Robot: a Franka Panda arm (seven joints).
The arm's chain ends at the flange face. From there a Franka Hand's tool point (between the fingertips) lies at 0.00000 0.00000 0.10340 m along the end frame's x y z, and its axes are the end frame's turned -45 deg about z.
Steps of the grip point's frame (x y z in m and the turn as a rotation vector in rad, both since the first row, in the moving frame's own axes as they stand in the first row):
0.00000 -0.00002 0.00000 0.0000 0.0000 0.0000
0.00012 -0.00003 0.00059 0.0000 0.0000 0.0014
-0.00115 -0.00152 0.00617 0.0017 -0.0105 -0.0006
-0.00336 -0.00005 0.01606 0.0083 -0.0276 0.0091
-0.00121 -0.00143 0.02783 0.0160 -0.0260 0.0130
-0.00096 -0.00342 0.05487 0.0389 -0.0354 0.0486
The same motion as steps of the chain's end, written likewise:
-0.00001 -0.00001 0.00000 0.0000 0.0000 0.0000
0.00006 -0.00011 0.00059 0.0000 0.0000 0.0014
-0.00100 -0.00091 0.00618 -0.0062 -0.0086 -0.0006
0.00022 0.00094 0.01610 -0.0136 -0.0254 0.0091
0.00121 -0.00087 0.02788 -0.0071 -0.0297 0.0130
0.00232 -0.00135 0.05501 0.0025 -0.0525 0.0486

